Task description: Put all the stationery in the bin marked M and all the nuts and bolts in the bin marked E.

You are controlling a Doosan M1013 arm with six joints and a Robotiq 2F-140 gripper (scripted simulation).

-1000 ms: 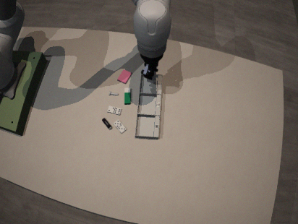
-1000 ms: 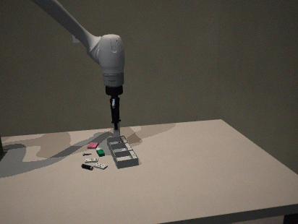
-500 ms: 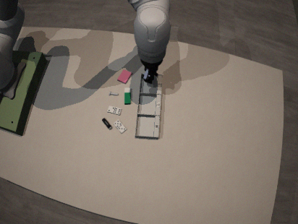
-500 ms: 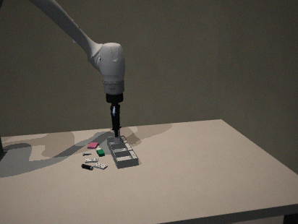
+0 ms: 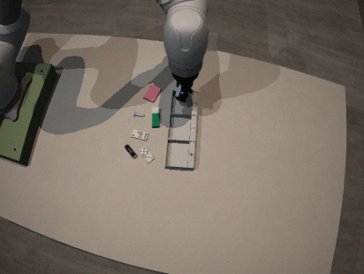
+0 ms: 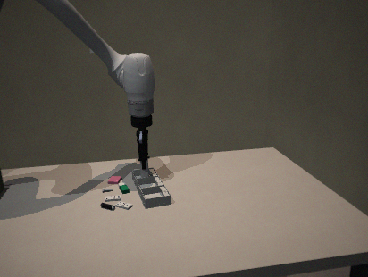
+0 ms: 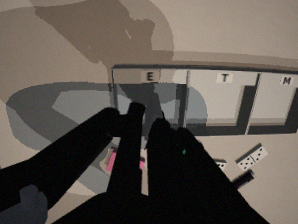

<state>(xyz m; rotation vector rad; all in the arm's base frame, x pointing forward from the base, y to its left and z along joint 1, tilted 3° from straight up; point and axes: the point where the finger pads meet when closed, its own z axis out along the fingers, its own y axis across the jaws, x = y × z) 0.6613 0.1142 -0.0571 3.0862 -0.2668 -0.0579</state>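
My gripper is now 11 cm past the pink pad, 4 cm above it and 2 cm to the right of it. Also, from my hand: green eraser: 8 cm behind, 6 cm to the right, 4 cm below; then grey bolt: 14 cm behind, 7 cm to the right, 4 cm below; then grey three-compartment bin row: 9 cm to the right, 3 cm below, 1 cm ahead.
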